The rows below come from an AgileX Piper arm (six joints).
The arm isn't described. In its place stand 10 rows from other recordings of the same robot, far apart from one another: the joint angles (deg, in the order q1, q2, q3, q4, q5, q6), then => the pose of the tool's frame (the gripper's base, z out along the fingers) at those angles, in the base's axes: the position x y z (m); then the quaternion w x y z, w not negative.
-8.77 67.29 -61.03 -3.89 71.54 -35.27 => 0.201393 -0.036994 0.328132 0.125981 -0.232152 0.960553 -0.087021
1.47 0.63 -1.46 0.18 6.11 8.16 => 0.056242 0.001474 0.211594 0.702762 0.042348 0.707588 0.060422
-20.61 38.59 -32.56 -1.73 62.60 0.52 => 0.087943 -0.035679 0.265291 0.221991 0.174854 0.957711 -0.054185
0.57 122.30 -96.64 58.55 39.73 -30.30 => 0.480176 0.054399 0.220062 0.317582 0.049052 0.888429 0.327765
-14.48 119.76 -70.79 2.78 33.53 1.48 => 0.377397 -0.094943 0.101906 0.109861 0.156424 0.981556 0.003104
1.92 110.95 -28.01 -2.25 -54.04 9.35 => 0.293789 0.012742 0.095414 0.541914 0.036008 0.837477 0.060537
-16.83 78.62 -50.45 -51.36 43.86 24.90 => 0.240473 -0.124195 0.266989 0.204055 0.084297 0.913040 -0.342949
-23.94 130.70 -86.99 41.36 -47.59 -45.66 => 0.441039 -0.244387 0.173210 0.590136 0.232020 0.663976 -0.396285
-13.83 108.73 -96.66 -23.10 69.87 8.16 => 0.380588 -0.128215 0.287136 0.101628 0.139427 0.964510 -0.199879
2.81 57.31 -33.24 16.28 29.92 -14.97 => 0.183602 0.021751 0.253412 0.356340 -0.054164 0.930018 0.071797
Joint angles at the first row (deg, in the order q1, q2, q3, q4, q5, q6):
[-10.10 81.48 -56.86 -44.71 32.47 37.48]
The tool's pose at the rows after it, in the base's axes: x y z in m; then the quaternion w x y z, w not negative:
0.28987 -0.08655 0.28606 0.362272 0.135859 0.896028 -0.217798
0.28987 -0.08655 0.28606 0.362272 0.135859 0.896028 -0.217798
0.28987 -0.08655 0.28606 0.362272 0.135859 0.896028 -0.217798
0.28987 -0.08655 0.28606 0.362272 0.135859 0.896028 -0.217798
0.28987 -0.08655 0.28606 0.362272 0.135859 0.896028 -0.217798
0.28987 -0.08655 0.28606 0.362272 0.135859 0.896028 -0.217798
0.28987 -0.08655 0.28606 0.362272 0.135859 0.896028 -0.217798
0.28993 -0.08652 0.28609 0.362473 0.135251 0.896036 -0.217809
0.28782 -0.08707 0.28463 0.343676 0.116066 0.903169 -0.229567
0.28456 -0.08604 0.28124 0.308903 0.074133 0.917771 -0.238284
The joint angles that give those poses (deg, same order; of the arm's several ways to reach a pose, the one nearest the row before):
[-10.10 81.47 -56.86 -44.71 32.47 37.48]
[-10.10 81.47 -56.86 -44.71 32.47 37.48]
[-10.10 81.47 -56.86 -44.71 32.47 37.48]
[-10.10 81.47 -56.86 -44.71 32.47 37.48]
[-10.10 81.47 -56.86 -44.71 32.47 37.48]
[-10.10 81.47 -56.86 -44.71 32.47 37.48]
[-10.10 81.47 -56.86 -44.71 32.47 37.48]
[-10.10 81.47 -56.86 -44.70 32.43 37.42]
[-10.10 81.47 -56.86 -43.82 34.01 33.64]
[-10.10 81.47 -56.86 -40.29 36.26 24.96]

